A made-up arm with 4 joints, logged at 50 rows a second.
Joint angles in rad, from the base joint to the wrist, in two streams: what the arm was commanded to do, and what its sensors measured. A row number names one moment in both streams.
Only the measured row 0 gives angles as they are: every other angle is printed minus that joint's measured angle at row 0.
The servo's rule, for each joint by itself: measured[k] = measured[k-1] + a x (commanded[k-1-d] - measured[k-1]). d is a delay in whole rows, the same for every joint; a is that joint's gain. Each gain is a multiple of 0.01, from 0.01 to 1. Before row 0 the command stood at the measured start. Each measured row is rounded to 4 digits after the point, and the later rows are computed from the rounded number. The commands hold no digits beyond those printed.
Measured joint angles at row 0:
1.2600, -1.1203, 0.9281, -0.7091
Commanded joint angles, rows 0 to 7:
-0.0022, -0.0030, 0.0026, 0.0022
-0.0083, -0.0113, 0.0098, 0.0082
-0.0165, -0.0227, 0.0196, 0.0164
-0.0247, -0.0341, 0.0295, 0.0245
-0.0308, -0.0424, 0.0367, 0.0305
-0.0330, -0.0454, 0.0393, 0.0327
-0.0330, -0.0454, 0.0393, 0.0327
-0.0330, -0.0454, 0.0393, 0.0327
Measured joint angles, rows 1 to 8:
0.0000, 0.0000, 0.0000, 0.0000
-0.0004, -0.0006, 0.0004, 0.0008
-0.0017, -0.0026, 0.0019, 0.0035
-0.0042, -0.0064, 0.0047, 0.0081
-0.0077, -0.0117, 0.0087, 0.0140
-0.0116, -0.0175, 0.0132, 0.0199
-0.0152, -0.0228, 0.0174, 0.0245
-0.0182, -0.0271, 0.0209, 0.0275
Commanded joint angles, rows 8 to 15:
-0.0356, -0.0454, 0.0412, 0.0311
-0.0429, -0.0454, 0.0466, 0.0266
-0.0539, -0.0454, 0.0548, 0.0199
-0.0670, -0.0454, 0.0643, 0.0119
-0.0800, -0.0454, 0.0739, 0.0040
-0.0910, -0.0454, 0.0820, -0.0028
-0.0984, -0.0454, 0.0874, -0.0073
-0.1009, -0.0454, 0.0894, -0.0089
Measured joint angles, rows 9 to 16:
-0.0207, -0.0306, 0.0238, 0.0294
-0.0232, -0.0334, 0.0266, 0.0300
-0.0265, -0.0357, 0.0298, 0.0288
-0.0312, -0.0375, 0.0338, 0.0256
-0.0373, -0.0390, 0.0387, 0.0207
-0.0446, -0.0402, 0.0443, 0.0147
-0.0525, -0.0412, 0.0503, 0.0084
-0.0603, -0.0420, 0.0562, 0.0027

